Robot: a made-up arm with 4 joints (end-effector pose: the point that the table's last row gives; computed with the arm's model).
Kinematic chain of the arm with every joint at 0, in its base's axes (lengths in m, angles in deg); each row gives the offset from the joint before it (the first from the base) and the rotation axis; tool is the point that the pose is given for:
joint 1: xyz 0 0 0.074 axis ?
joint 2: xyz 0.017 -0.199 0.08 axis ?
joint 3: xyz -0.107 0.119 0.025 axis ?
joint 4: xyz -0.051 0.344 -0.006 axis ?
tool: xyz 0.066 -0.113 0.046
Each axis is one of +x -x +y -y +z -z.
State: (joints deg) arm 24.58 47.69 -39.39 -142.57
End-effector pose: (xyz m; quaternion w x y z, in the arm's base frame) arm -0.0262 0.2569 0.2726 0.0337 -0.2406 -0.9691 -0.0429
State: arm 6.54 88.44 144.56 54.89
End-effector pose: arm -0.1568 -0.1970 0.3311 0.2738 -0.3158 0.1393 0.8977
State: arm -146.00 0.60 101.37 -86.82
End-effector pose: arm -0.0934 0.2201 0.0542 0.6740 0.2728 0.6336 0.2641
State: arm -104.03 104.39 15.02 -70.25
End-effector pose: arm -0.0430 -0.2165 0.1534 0.1270 -0.0404 0.5793 0.8042
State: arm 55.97 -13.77 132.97 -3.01
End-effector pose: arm -0.0299 -0.2053 0.1897 0.0749 0.9875 0.0958 0.1006
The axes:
joint 1: -x
joint 2: +y
joint 3: -x
joint 4: -y

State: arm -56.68 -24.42 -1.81 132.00
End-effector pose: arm -0.2166 0.0636 0.2123 0.1754 0.1052 -0.8554 -0.4758
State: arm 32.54 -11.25 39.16 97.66
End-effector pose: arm -0.1758 0.0907 -0.0307 0.4574 -0.3879 -0.6716 0.4350
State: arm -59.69 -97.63 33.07 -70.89
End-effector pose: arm 0.1738 0.0364 0.1506 0.8231 0.4395 -0.0514 -0.3559
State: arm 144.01 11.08 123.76 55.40
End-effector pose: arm -0.1785 0.0632 0.2362 0.5667 0.6430 -0.4049 -0.3184
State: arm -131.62 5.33 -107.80 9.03
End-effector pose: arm -0.0613 -0.1062 -0.2853 0.4900 -0.8657 -0.0843 0.0587
